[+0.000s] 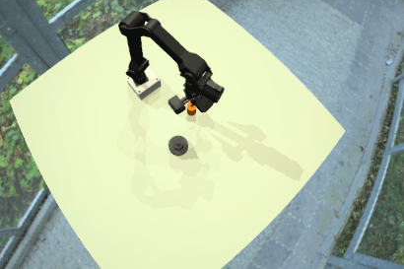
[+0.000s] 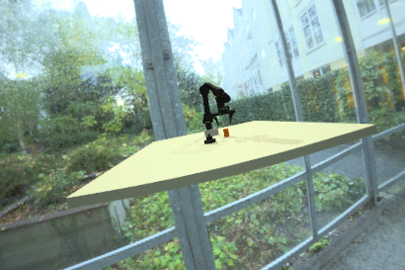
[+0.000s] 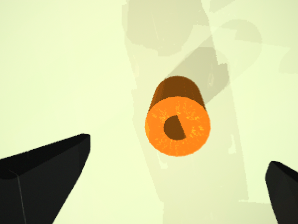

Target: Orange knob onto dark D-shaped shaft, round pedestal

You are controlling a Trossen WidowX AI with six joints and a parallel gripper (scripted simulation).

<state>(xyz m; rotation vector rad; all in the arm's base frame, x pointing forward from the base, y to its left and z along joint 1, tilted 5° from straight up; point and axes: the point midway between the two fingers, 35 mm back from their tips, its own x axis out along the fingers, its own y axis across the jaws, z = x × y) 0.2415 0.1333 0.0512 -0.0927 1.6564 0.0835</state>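
My gripper tip is 6 cm above the orange knob. Also, from my gripper tip: pedestal (13 cm to the right, 11 cm ahead, 6 cm below).
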